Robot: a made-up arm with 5 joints. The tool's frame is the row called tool. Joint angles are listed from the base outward. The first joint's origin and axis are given. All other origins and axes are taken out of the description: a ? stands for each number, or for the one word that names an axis. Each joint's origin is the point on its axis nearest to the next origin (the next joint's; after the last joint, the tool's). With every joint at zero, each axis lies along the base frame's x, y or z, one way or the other. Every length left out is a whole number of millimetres.
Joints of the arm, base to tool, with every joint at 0 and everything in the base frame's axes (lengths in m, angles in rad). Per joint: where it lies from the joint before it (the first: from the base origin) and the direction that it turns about. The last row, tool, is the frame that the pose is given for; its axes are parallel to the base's.
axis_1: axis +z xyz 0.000 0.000 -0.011
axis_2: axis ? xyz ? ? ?
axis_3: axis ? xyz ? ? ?
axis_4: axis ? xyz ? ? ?
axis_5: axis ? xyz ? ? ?
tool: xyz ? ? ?
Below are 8 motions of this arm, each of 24 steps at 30 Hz.
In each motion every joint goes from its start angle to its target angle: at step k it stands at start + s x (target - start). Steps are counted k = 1, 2, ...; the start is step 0. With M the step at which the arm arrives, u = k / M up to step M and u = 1 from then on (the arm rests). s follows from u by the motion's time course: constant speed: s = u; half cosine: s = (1 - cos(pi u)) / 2; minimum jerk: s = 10 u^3 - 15 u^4 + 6 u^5.
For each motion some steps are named. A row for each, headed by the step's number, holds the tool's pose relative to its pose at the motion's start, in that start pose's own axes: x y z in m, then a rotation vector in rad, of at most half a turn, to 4 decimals.
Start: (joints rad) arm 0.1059 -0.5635 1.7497 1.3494 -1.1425
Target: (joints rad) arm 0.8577 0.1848 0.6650 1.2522 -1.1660
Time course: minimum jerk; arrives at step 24
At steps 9, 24:
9: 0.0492 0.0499 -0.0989 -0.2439 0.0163 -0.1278
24: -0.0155 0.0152 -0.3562 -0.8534 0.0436 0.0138

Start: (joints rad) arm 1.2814 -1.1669 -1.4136 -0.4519 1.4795
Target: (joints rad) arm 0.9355 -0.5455 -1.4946 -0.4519 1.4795
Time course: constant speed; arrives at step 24
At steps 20, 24:
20: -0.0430 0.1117 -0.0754 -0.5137 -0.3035 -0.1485
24: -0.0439 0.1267 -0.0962 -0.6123 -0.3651 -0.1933

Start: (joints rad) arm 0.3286 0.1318 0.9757 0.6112 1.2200
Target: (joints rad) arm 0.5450 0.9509 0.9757 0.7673 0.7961
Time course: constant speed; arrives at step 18
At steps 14, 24:
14: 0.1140 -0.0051 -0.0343 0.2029 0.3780 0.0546
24: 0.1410 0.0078 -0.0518 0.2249 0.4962 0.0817

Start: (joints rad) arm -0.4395 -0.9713 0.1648 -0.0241 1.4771
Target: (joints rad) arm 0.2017 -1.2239 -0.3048 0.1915 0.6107
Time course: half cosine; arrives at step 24
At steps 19, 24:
19: 0.1131 -0.0835 -0.0034 0.3871 -0.0128 -0.9213
24: 0.1318 -0.1032 -0.0079 0.4342 0.0266 -1.0296

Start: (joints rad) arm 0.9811 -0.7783 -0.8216 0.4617 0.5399
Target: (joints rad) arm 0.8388 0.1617 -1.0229 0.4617 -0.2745
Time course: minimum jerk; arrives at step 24
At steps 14, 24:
14: 0.0464 0.1532 -0.1610 -0.5397 -0.3785 -0.5443
24: 0.0960 0.1719 -0.2564 -0.7422 -0.7095 -0.7992

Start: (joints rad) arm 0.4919 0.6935 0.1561 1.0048 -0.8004
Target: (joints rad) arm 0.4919 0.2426 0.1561 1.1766 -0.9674
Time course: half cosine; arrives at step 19
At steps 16, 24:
16: 0.1413 -0.0306 0.0760 0.2998 0.0072 -0.5267
24: 0.1502 -0.0350 0.0802 0.3177 0.0079 -0.5615

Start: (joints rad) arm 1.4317 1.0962 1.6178 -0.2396 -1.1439
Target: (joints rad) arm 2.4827 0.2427 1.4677 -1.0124 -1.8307
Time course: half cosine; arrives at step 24
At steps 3, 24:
3: -0.0076 0.0034 -0.0105 -0.0142 -0.0361 -0.0226
24: -0.0315 -0.0064 -0.2632 -0.0087 -0.9204 -0.4441

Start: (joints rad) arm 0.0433 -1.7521 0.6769 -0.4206 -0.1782
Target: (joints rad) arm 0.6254 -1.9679 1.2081 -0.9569 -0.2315
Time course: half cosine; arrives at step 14
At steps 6, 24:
6: 0.0197 -0.0632 0.0346 0.0492 0.3203 0.2225
24: 0.0566 -0.1594 0.0509 0.0862 0.7054 0.5978

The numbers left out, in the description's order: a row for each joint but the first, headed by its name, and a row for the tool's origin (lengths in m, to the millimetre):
axis_2: axis -x, xyz 0.096 -0.009 0.000
axis_3: axis +z, xyz 0.000 -0.013 0.135
axis_4: axis -y, xyz -0.011 0.157 0.000
axis_5: axis +z, xyz 0.040 0.000 0.138
tool: xyz -0.130 0.109 0.000

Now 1 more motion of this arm.
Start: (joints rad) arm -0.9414 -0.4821 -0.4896 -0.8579 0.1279
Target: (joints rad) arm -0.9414 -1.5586 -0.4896 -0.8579 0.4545
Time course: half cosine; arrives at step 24
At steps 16, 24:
16: 0.0144 -0.2888 0.1145 0.5530 0.2558 0.7764
24: 0.0648 -0.3827 0.1092 0.7588 0.3141 1.0269

